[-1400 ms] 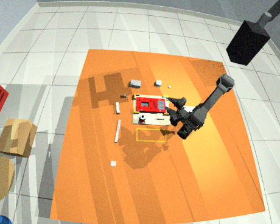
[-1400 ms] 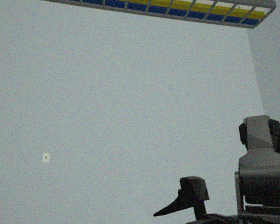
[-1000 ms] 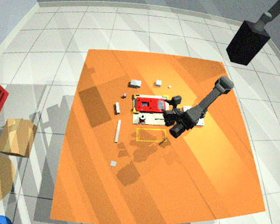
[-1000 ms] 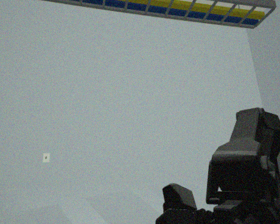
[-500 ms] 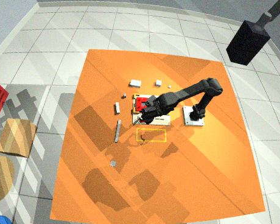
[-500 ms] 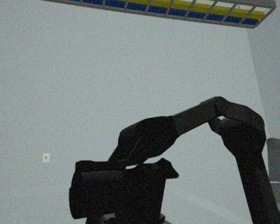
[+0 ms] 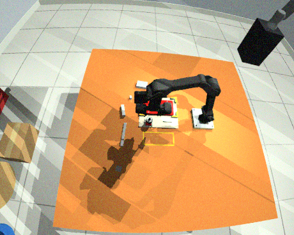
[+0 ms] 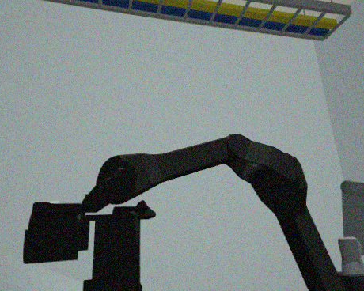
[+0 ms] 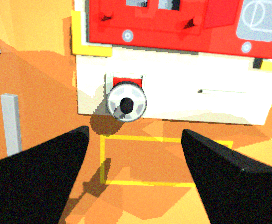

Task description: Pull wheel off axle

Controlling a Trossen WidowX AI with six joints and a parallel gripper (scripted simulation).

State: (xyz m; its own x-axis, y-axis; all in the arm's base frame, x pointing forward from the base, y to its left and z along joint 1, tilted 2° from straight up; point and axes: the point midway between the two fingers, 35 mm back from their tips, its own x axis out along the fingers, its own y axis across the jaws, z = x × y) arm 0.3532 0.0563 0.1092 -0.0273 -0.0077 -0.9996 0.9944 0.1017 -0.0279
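Now: the wheel 10 mm ahead of my gripper tip and 70 mm below it.
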